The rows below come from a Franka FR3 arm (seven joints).
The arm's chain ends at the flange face. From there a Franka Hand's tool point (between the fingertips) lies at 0.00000 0.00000 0.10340 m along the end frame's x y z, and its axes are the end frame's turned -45 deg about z.
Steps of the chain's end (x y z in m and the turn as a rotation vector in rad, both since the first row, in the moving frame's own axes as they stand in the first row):
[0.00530 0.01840 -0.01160 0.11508 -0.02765 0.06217]
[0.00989 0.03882 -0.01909 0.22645 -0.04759 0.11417]
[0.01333 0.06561 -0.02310 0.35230 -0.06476 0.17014]
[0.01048 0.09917 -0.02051 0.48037 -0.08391 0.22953]
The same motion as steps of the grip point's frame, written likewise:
[-0.00257 0.00655 -0.01232 0.10093 0.06182 0.06217]
[-0.00639 0.01537 -0.02184 0.19378 0.12647 0.11417]
[-0.01393 0.02788 -0.02965 0.29491 0.20332 0.17014]
[-0.03049 0.04149 -0.03251 0.39901 0.28034 0.22953]

